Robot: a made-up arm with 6 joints.
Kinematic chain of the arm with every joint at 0, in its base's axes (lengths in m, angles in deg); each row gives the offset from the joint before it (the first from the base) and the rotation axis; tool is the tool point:
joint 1: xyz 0 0 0.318 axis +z
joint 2: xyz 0 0 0 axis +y
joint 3: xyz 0 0 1.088 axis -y
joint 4: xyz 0 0 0 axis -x
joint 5: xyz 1.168 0 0 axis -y
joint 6: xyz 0 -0.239 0 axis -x
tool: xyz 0 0 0
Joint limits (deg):
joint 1: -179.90..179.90
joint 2: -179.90..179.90
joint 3: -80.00..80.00
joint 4: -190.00..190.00
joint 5: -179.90..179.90
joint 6: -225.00..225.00
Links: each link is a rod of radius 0.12 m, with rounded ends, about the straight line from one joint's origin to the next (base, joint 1, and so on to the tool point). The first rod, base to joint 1, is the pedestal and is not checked.
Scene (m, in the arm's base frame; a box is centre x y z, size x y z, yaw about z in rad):
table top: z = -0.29
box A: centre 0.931 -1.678 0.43 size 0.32 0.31 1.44 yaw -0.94
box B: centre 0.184 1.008 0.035 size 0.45 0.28 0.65 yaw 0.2
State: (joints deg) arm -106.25 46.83 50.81 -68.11 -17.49 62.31
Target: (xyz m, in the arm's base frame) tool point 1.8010 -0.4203 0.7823
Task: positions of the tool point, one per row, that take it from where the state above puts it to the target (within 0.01 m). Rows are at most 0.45 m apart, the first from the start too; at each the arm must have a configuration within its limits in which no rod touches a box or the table.
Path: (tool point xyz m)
1: -0.2363 -1.9670 1.0492
2: 0.1760 -1.9654 1.1766
3: 0.5733 -1.8665 1.3030
4: 0.9311 -1.6780 1.4269
5: 1.2748 -1.4658 1.2680
6: 1.5480 -1.1675 1.1049
7: 1.7279 -0.8085 0.9416
8: 1.8010 -0.4205 0.7823

